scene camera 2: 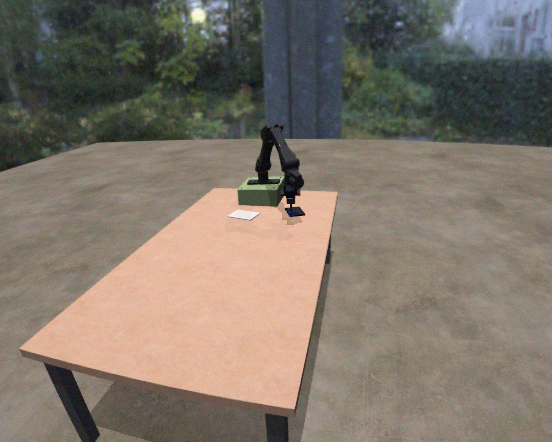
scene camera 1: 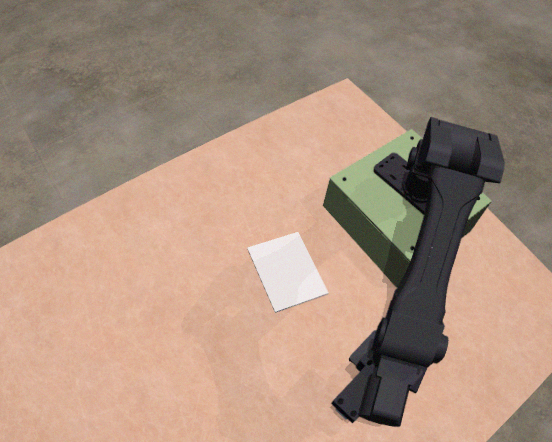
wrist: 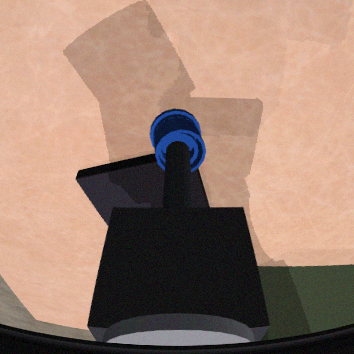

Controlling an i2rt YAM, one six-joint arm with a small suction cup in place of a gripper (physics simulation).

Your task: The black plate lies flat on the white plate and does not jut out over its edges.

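Places are measured from the arm's base along level axes (x back, y left, z down), in metres.
Where they show: hand, tool point: (scene camera 2: pixel 291 215) (wrist: pixel 177 130); arm's base, link origin: (scene camera 2: pixel 263 182) (scene camera 1: pixel 418 191).
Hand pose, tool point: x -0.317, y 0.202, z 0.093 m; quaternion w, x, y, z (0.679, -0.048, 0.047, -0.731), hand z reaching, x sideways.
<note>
Things, the pixels of their centre, and the offset from my tool point. Level surfaces: height alone.
- white plate, body centre: (scene camera 1: pixel 287 270) (scene camera 2: pixel 243 214) dx +0.036, dy -0.272, dz +0.014 m
- black plate, body centre: (wrist: pixel 157 217) (scene camera 2: pixel 294 211) dx +0.096, dy +0.009, dz +0.012 m
- tan table, surface height: dz +0.017 m
The white plate (scene camera 1: pixel 287 271) (scene camera 2: pixel 243 214) lies flat on the table, left of the arm's base. The black plate (scene camera 2: pixel 297 213) (wrist: pixel 116 184) lies flat on the table to the right of it, well apart from it. In scene camera 1 the arm covers the black plate. My suction cup (scene camera 2: pixel 291 208) (wrist: pixel 176 130) is blue and hangs low over the black plate, near its far edge in the wrist view. I cannot tell whether the cup touches the plate. Suction is off and nothing hangs from the cup.
The arm stands on a green base block (scene camera 1: pixel 371 206) (scene camera 2: pixel 260 194) (wrist: pixel 316 295) at the far end of the tan table (scene camera 1: pixel 165 263) (scene camera 2: pixel 230 285) (wrist: pixel 298 140). The table's right edge runs close beside the black plate. Bare ground surrounds the table.
</note>
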